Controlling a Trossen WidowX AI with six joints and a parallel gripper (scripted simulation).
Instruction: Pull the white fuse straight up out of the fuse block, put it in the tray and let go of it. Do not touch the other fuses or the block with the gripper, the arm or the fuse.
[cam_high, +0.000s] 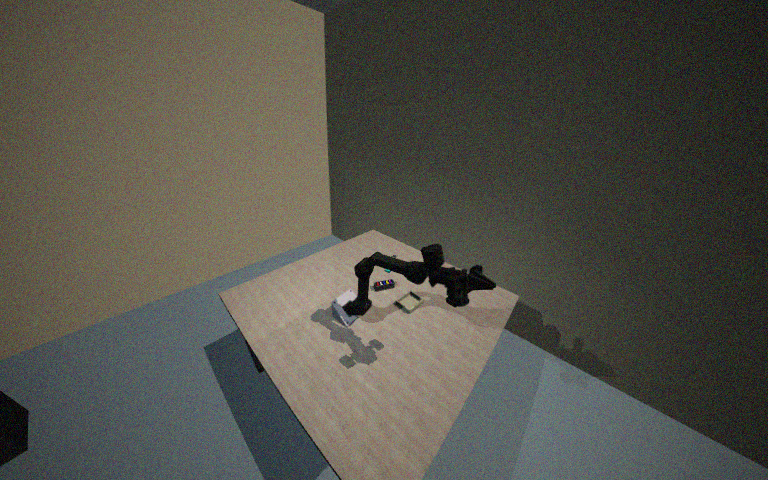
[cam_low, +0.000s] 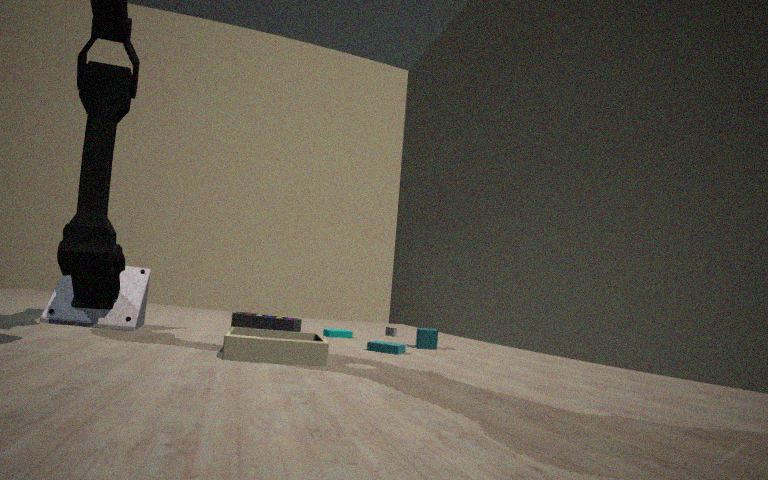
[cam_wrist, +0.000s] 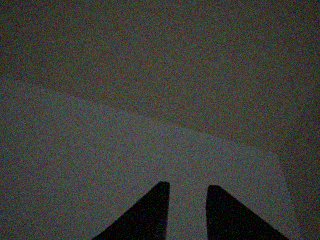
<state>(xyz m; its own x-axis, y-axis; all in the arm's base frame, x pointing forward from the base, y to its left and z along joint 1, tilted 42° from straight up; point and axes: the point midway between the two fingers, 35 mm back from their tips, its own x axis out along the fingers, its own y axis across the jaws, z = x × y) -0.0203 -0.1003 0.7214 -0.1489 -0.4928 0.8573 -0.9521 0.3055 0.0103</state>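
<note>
Right now the blue fuse is 57 cm to the left of my gripper tip, 50 cm below it and 34 cm ahead of it. From my gripper tip the other things lie so: cream tray: 53 cm below, 38 cm to the left, 32 cm ahead; then purple fuse: 55 cm to the left, 50 cm below, 37 cm ahead; then yellow fuse: 56 cm to the left, 50 cm below, 36 cm ahead.
</note>
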